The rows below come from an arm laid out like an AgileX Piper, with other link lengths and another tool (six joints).
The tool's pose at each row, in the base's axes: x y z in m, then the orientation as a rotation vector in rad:
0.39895, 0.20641, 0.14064, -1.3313, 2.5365, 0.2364
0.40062, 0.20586, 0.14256, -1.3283, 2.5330, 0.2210
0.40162, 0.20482, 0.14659, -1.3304, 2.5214, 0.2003
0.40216, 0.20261, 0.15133, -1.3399, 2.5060, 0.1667
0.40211, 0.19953, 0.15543, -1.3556, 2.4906, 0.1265
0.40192, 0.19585, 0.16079, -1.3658, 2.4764, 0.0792
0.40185, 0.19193, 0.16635, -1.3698, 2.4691, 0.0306
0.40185, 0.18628, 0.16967, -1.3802, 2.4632, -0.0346
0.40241, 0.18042, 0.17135, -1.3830, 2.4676, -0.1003
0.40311, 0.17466, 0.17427, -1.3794, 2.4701, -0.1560
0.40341, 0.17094, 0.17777, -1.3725, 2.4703, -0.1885
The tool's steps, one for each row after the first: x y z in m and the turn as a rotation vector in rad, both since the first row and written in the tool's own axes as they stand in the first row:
-0.00107, -0.00165, -0.00171, 0.0118, -0.0002, -0.0011
-0.00204, -0.00298, -0.00566, 0.0280, -0.0032, -0.0088
-0.00207, -0.00458, -0.01067, 0.0515, -0.0023, -0.0235
-0.00089, -0.00620, -0.01539, 0.0772, 0.0035, -0.0424
0.00043, -0.00801, -0.02149, 0.1084, 0.0106, -0.0584
0.00182, -0.01006, -0.02783, 0.1398, 0.0215, -0.0682
0.00521, -0.01318, -0.03249, 0.1786, 0.0425, -0.0826
0.00897, -0.01692, -0.03555, 0.2158, 0.0695, -0.0884
0.01219, -0.02070, -0.03974, 0.2491, 0.0897, -0.0904
0.01386, -0.02298, -0.04401, 0.2704, 0.0989, -0.0893

